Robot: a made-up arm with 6 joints. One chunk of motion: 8 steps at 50 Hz.
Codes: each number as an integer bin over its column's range. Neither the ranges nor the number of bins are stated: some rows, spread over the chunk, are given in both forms.
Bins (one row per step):
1: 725 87 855 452 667 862
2: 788 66 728 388 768 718
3: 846 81 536 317 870 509
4: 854 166 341 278 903 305
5: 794 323 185 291 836 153
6: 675 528 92 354 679 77
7: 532 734 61 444 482 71
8: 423 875 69 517 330 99
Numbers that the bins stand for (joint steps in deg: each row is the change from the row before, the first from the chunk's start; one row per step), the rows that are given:
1: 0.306 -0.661 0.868 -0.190 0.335 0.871
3: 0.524 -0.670 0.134 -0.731 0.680 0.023
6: 0.216 0.046 -0.888 -0.583 0.355 -1.015
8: -0.238 0.601 -0.941 0.070 -0.238 -0.962
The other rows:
2: 0.420 -0.694 0.576 -0.446 0.507 0.525
4: 0.539 -0.534 -0.315 -0.887 0.737 -0.467
5: 0.431 -0.283 -0.674 -0.835 0.623 -0.832
7: -0.041 0.376 -0.960 -0.222 0.020 -1.029

